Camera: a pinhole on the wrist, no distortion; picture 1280 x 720 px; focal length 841.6 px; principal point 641.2 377.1 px. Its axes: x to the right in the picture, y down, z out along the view. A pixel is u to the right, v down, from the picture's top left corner.
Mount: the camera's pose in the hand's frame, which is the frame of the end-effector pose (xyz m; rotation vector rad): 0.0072 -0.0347 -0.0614 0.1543 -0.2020 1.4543
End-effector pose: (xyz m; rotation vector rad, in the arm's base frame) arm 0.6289 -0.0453 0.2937 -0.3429 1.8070 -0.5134
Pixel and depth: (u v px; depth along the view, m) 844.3 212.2 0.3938
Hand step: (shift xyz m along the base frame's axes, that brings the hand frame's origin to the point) 0.3068 -0.1301 -0.1246
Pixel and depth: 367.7 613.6 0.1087
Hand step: 0.0409 -0.0685 0.0634
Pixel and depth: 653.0 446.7 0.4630
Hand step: 0.3841 -0.1530 0.0149
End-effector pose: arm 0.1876 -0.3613 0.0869 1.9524 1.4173 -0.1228
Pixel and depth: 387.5 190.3 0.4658
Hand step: -0.1034 -0.1109 -0.4427
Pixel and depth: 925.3 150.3 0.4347
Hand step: 0.1701 -0.1378 -0.3528
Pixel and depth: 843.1 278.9 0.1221
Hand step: -0.0027 -0.0175 -0.0739
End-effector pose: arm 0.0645 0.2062 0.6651 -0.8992 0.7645 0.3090
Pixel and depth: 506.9 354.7 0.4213
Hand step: 0.2568 0.1479 0.2488
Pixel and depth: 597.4 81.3 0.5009
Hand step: 0.4120 0.2108 0.1643
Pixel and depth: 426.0 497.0 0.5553
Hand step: 0.2865 0.1878 0.4197
